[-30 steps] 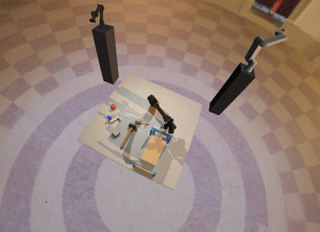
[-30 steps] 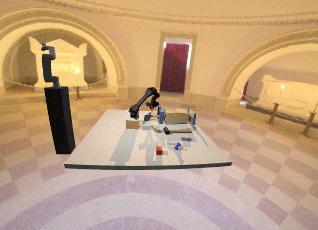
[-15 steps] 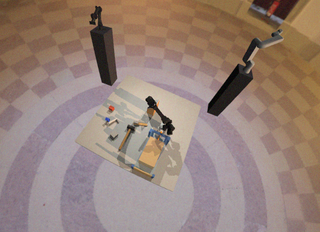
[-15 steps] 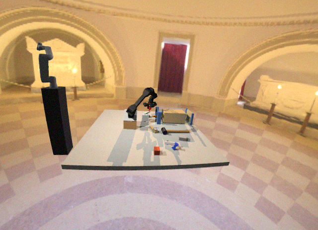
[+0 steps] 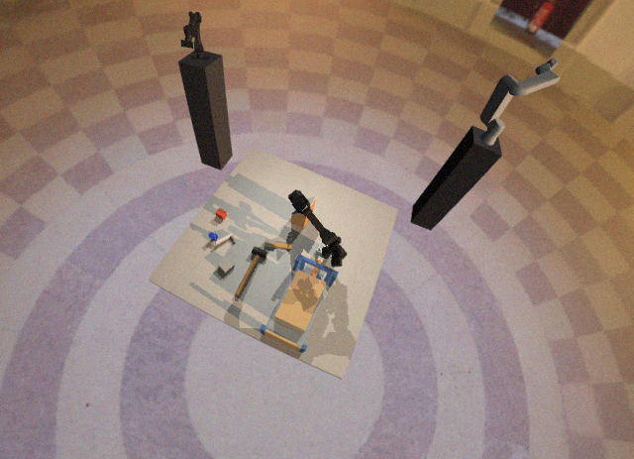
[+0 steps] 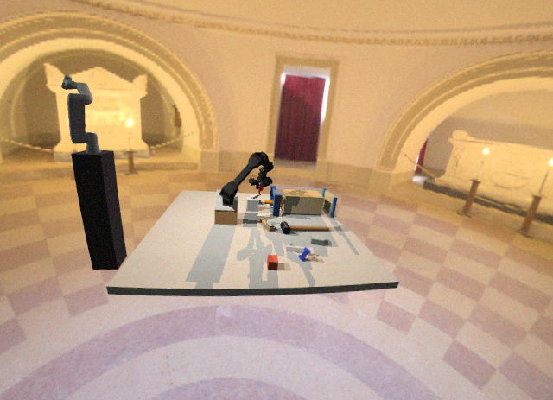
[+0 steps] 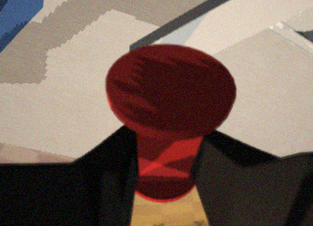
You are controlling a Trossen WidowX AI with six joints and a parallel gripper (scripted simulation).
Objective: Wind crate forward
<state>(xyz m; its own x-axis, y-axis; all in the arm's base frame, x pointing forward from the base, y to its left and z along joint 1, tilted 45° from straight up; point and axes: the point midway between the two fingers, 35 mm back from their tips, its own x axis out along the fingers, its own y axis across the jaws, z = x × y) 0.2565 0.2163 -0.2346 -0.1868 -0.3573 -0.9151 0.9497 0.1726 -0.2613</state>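
The red knob lies 10 mm ahead of my gripper tip and 20 mm to the right of it. From my gripper tip the other things lie so: winch 70 mm behind, 100 mm to the right, 100 mm below; red-knobbed handle 20 mm behind, 50 mm to the right, 30 mm below; frame 100 mm ahead, 110 mm to the right, 30 mm below.
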